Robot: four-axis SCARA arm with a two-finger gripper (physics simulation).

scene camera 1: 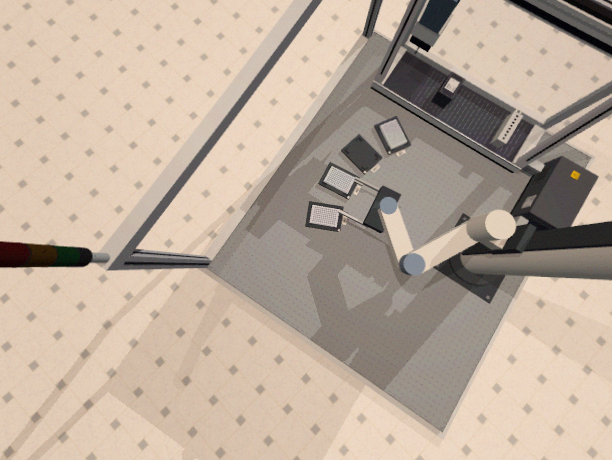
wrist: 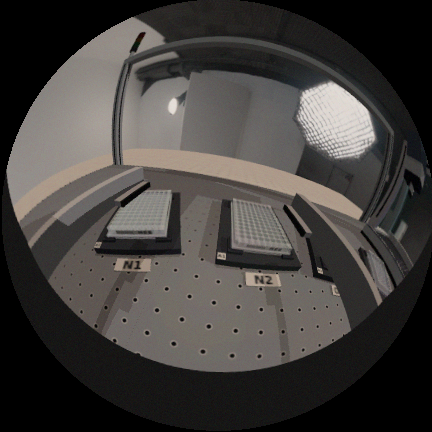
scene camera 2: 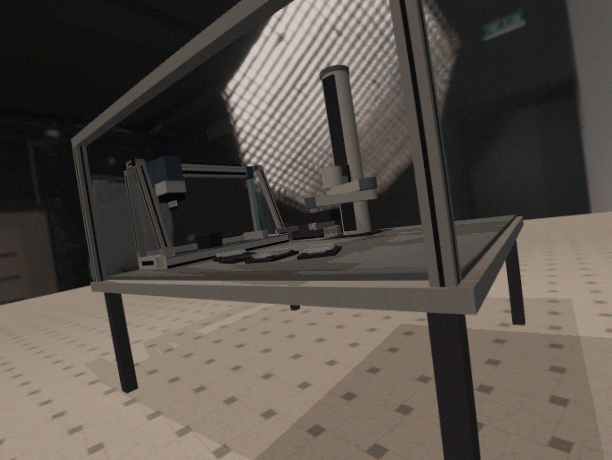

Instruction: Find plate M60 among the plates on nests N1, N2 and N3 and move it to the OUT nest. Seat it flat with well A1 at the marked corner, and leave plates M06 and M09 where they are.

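Frame: origin at the arm's base, x left, y back, z up, level; metres.
Where they show: gripper, between the fingertips: [scene camera 1: 346, 194] [wrist: 218, 185] [scene camera 2: 294, 229]; arm's base, origin of its link: [scene camera 1: 474, 257].
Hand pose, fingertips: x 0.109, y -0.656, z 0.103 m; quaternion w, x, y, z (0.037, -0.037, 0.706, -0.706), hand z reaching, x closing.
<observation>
Each offset is from my fingertips to the top centre of the thing. "spot": to the spot under its first point.
My gripper [scene camera 1: 349, 195] [wrist: 218, 185] is open and empty. Its fingers point toward the near sides of N1 and N2, one beside each plate's outer side in the wrist view. A pale plate @(dx +0.120, dy -0.030, dz -0.064 m) [scene camera 1: 325, 216] [wrist: 142, 212] lies on nest N1 @(dx +0.119, dy -0.030, dz -0.072 m) [wrist: 145, 247]. Another pale plate @(dx -0.066, dy -0.066, dz -0.064 m) [scene camera 1: 340, 179] [wrist: 259, 225] lies on nest N2 @(dx -0.066, dy -0.066, dz -0.072 m) [wrist: 250, 260]. Their end labels are too small to read surely. A bare dark nest @(dx -0.238, dy -0.047, dz -0.072 m) [scene camera 1: 361, 154] [wrist: 316, 257] lies right of N2, its label mostly hidden by the right finger. A third plate @(dx -0.403, dy +0.028, dz -0.064 m) [scene camera 1: 392, 133] [wrist: 378, 270] lies beyond it.
A dark tray area [scene camera 1: 470, 112] behind the nests holds a small black block @(spot: dx -0.624, dy +0.118, dz +0.017 m) [scene camera 1: 442, 96] and a white holed strip @(spot: dx -0.673, dy +0.451, dz +0.004 m) [scene camera 1: 510, 127]. A blue-and-white device @(spot: dx -0.574, dy -0.069, dz +0.335 m) [scene camera 1: 438, 17] [scene camera 2: 169, 177] hangs above it. A large black box @(spot: dx -0.507, dy +0.759, dz +0.024 m) [scene camera 1: 560, 192] stands near the arm's column [scene camera 2: 352, 150]. Frame posts @(spot: dx +0.605, dy -0.388, dz +0.107 m) [scene camera 2: 430, 150] border the table.
</observation>
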